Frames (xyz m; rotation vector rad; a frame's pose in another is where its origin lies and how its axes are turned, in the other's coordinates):
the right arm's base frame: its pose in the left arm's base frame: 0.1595 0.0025 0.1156 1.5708 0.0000 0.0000
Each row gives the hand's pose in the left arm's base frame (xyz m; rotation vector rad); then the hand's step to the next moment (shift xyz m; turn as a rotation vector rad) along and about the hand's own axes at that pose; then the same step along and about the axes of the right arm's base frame.
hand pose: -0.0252 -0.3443 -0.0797 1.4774 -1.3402 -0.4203
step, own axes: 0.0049 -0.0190 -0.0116 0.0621 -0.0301 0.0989
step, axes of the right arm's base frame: 0.0205 -0.0097 0.0024 -0.0449 -0.0409 0.1042
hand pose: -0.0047 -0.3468 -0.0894 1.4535 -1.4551 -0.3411
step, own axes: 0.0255 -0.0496 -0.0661 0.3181 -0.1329 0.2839
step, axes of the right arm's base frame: 0.0863 0.0025 0.0049 -0.0691 -0.0924 0.4314
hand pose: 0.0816 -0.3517 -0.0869 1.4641 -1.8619 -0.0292
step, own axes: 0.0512 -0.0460 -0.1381 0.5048 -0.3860 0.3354
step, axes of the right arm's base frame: 0.1124 0.1056 0.0017 0.0995 -0.1426 0.6972
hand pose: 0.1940 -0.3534 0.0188 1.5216 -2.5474 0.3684
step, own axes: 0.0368 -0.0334 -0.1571 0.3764 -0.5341 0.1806
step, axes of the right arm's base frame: 0.0126 0.1643 0.0014 0.2914 -0.0073 0.6120
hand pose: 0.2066 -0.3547 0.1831 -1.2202 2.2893 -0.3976
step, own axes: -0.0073 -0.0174 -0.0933 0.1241 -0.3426 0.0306
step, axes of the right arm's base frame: -0.0372 0.0876 0.0019 0.1936 0.1009 0.2934
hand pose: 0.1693 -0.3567 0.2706 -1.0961 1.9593 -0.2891
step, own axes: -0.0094 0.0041 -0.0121 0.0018 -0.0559 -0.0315
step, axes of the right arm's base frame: -0.0093 0.0104 -0.0075 0.0083 0.0492 0.0404
